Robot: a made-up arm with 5 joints. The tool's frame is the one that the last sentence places. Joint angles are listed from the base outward.
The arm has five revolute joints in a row. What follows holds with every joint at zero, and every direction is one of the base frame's.
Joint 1 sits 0.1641 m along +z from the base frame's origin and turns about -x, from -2.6 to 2.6 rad.
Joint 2 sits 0.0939 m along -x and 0.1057 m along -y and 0.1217 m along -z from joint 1 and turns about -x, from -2.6 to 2.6 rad.
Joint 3 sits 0.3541 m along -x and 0.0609 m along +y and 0.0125 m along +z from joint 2 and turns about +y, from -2.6 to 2.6 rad.
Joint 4 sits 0.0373 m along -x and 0.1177 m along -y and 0.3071 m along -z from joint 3 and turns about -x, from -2.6 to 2.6 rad.
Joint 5 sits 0.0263 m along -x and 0.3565 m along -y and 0.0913 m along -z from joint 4 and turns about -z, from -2.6 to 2.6 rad.
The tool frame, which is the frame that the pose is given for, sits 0.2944 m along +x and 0.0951 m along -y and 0.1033 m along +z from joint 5; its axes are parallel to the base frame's.
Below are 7 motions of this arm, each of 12 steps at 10 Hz.
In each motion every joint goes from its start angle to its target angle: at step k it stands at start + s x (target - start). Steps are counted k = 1, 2, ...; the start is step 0. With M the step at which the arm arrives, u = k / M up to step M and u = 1 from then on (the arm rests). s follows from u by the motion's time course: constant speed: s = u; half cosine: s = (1 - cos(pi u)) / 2; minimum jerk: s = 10 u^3 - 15 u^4 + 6 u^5.
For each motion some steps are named. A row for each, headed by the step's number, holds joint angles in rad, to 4 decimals.
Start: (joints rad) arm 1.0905 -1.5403 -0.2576 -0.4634 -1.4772
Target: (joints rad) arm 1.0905 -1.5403 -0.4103 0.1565 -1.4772
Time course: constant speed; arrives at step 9
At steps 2, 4, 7, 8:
2: 1.0905 -1.5403 -0.2915 -0.3256 -1.4772
4: 1.0905 -1.5403 -0.3255 -0.1879 -1.4772
7: 1.0905 -1.5403 -0.3764 0.0187 -1.4772
8: 1.0905 -1.5403 -0.3933 0.0876 -1.4772

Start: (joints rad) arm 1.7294 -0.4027 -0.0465 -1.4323 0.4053
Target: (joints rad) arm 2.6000 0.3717 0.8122 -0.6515 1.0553
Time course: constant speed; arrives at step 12
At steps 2, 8, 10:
2: 1.8745 -0.2736 0.0966 -1.3022 0.5136
8: 2.3098 0.1136 0.5260 -0.9118 0.8386
10: 2.4549 0.2426 0.6691 -0.7816 0.9470

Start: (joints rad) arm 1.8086 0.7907 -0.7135 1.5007 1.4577
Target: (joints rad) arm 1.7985 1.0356 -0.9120 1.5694 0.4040
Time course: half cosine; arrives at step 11
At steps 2, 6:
2: 1.8078 0.8101 -0.7293 1.5062 1.3741
6: 1.8028 0.9306 -0.8269 1.5399 0.8559

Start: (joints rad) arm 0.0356 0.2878 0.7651 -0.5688 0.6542
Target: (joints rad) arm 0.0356 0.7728 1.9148 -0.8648 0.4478
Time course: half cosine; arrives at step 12
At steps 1, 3, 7, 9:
1: 0.0356 0.2961 0.7847 -0.5738 0.6507
3: 0.0356 0.3588 0.9335 -0.6121 0.6240
7: 0.0356 0.5931 1.4887 -0.7551 0.5243
9: 0.0356 0.7018 1.7464 -0.8215 0.4780

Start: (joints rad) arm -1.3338 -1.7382 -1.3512 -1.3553 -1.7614
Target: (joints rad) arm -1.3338 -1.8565 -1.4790 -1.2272 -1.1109
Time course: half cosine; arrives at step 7
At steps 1, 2, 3, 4, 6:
1: -1.3338 -1.7441 -1.3575 -1.3490 -1.7292
2: -1.3338 -1.7605 -1.3753 -1.3312 -1.6389
3: -1.3338 -1.7842 -1.4009 -1.3055 -1.5085
4: -1.3338 -1.8105 -1.4293 -1.2770 -1.3638
6: -1.3338 -1.8506 -1.4727 -1.2335 -1.1431

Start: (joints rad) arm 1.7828 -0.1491 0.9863 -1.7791 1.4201
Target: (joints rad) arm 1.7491 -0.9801 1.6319 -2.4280 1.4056
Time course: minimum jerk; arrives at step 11
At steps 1, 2, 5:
1: 1.7826 -0.1545 0.9905 -1.7833 1.4200
2: 1.7813 -0.1864 1.0153 -1.8082 1.4194
5: 1.7688 -0.4942 1.2544 -2.0485 1.4141

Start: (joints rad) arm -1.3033 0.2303 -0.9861 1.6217 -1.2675
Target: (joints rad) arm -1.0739 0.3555 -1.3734 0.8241 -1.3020
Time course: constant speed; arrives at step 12
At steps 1, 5, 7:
1: -1.2842 0.2407 -1.0184 1.5552 -1.2704
5: -1.2077 0.2825 -1.1475 1.2894 -1.2819
7: -1.1695 0.3033 -1.2120 1.1564 -1.2876

